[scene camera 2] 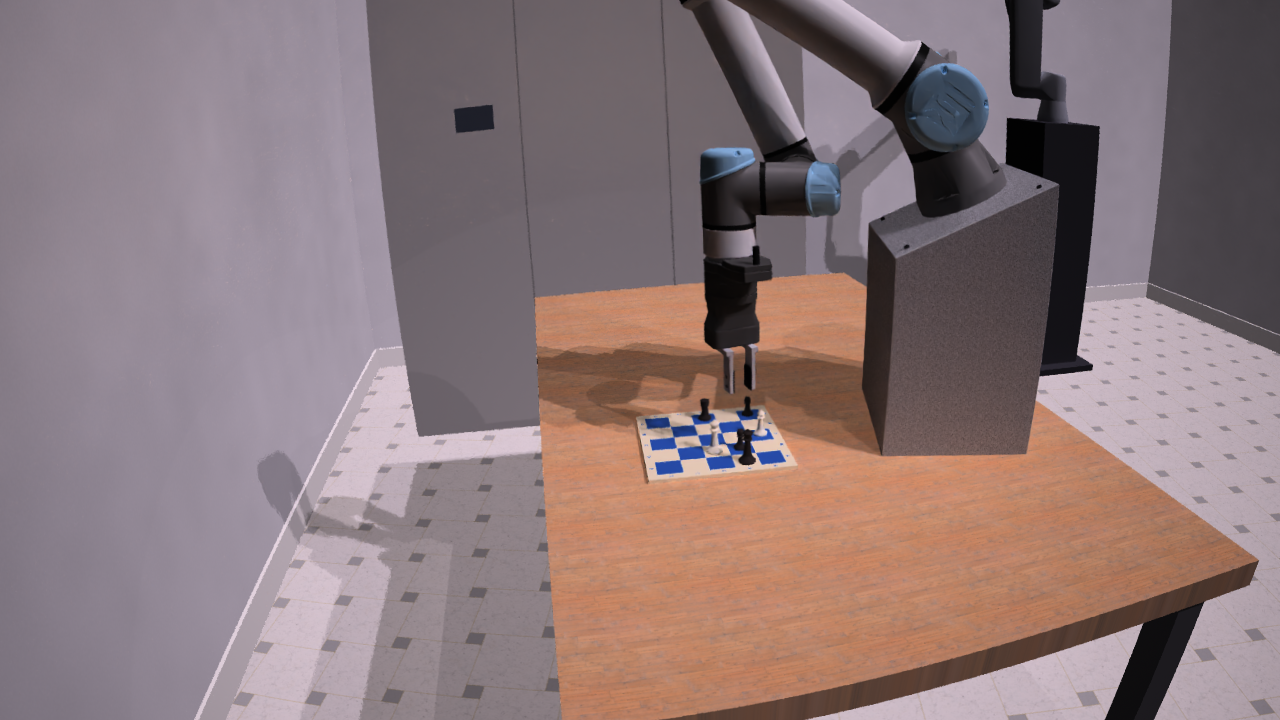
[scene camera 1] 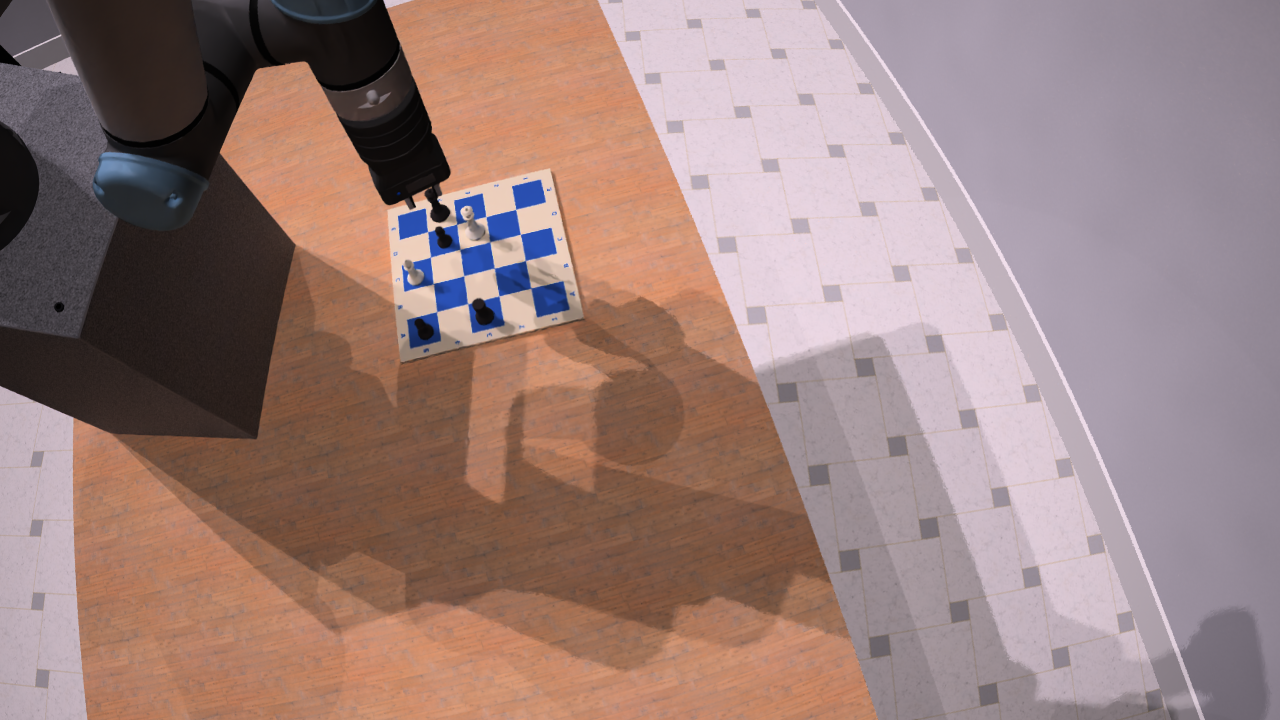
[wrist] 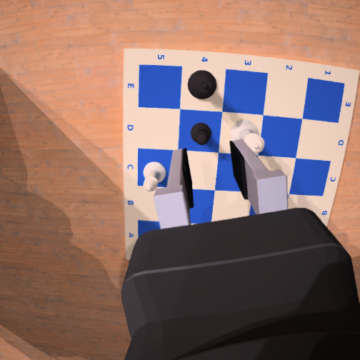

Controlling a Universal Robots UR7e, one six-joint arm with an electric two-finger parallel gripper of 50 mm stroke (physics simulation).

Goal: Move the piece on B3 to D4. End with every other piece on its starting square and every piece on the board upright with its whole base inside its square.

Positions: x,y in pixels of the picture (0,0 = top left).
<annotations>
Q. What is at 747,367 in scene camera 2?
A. My gripper.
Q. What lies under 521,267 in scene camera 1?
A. A chessboard.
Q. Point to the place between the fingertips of my gripper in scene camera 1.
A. At 423,195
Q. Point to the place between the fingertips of my gripper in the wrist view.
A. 210,161
</annotations>
